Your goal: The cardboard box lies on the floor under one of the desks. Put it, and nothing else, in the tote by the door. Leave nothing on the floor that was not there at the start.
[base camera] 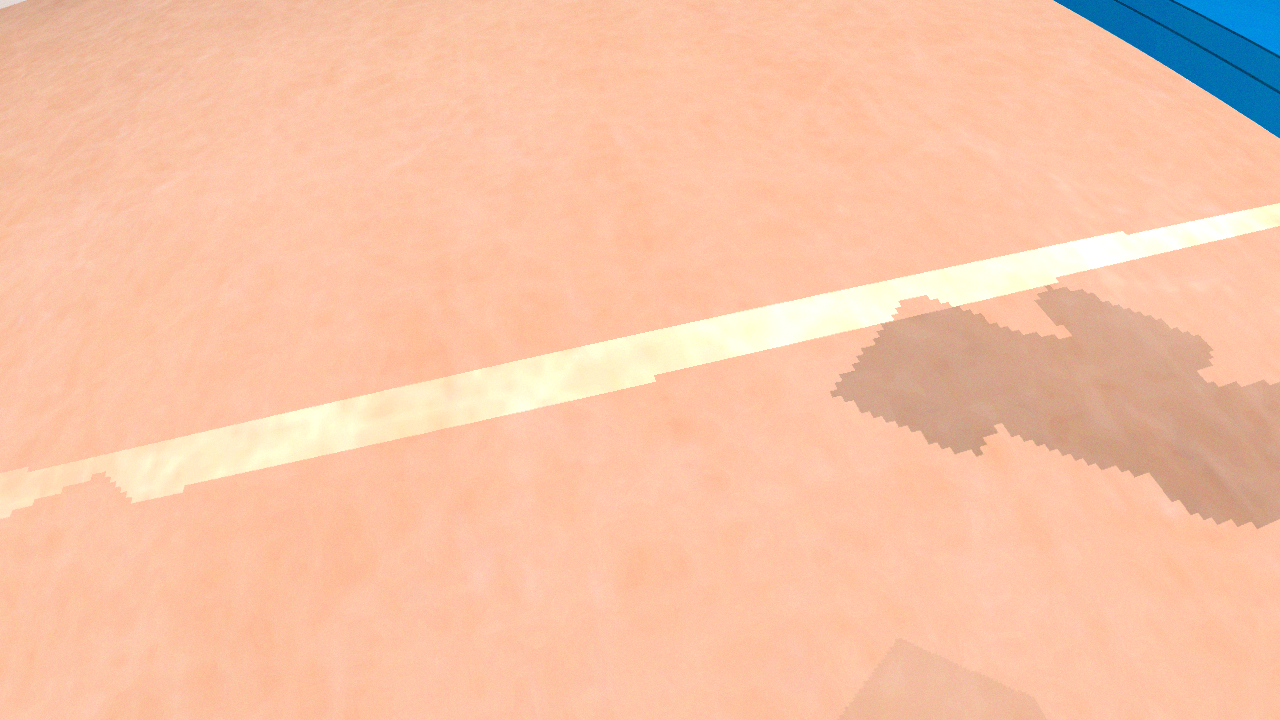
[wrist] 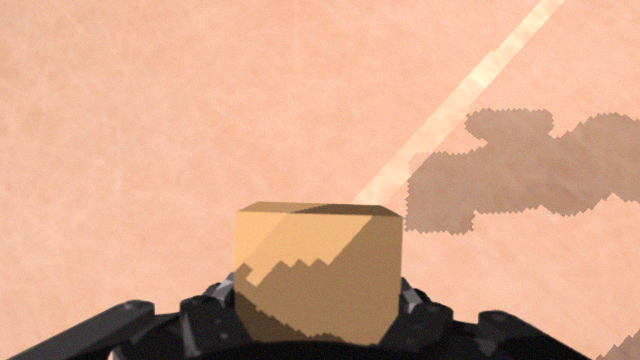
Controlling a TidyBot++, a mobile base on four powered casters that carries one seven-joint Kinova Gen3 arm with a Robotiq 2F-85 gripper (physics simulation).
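Places are measured from the arm's base along level axes (x ahead, y up, z right), in metres.
Pixels of known places: gripper, fingertip midpoint: [wrist: 316,296].
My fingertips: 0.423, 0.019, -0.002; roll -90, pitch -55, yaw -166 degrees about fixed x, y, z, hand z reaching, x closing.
Observation:
Behind a point stands the place of what it marks, as x, y, z.
My gripper [wrist: 316,296] {0.423, 0.019, -0.002} is shut on the cardboard box [wrist: 320,250] {0.436, 0.051, 0.013}, a tan block at the bottom middle of the wrist view, with a black finger on each side of it. The box is held above the floor, and part of its face is in shade. How high it hangs cannot be told. The arm and gripper do not show in the base camera view. The tote by the door cannot be made out for certain in either view.
A blue object [base camera: 1239,67] {0.829, -0.353, 0.619} shows in part at the top right corner of the base camera view; what it is cannot be told. A bright strip of light crosses the peach-coloured floor [base camera: 447,223] {0.633, -0.396, -0.197} [wrist: 150,125] {0.808, -0.396, -0.174}. Dark shadows of the arm lie at the right in both views.

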